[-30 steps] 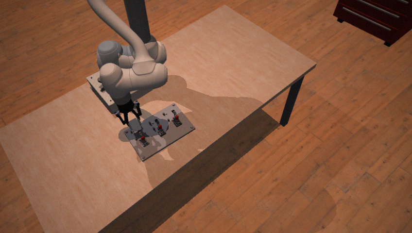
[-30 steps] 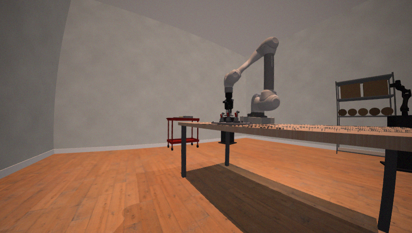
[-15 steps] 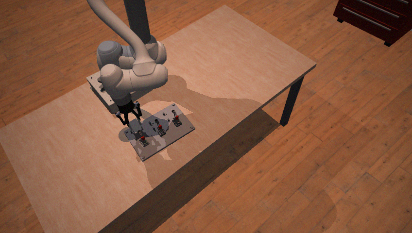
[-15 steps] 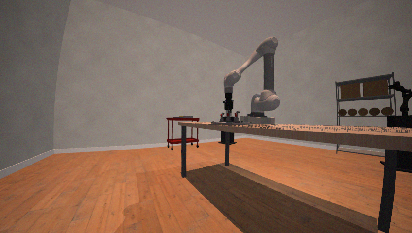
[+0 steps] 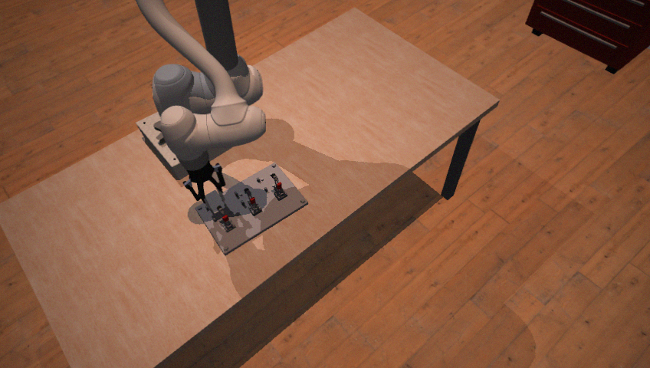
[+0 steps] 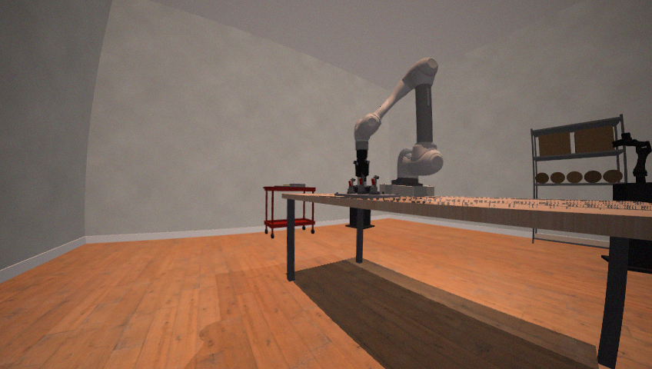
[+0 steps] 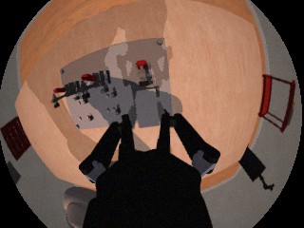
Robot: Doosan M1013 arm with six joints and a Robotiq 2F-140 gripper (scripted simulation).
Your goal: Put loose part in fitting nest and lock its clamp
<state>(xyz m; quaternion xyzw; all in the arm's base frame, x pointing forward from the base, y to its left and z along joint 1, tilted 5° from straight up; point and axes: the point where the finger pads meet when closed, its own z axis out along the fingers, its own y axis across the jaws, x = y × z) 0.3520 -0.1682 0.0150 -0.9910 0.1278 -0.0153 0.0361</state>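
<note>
Right now the fixture is 80 mm ahead of my hand, 90 mm to the left of it and 90 mm below it. Also, from my hand: grey plate part (30 mm below).
</note>
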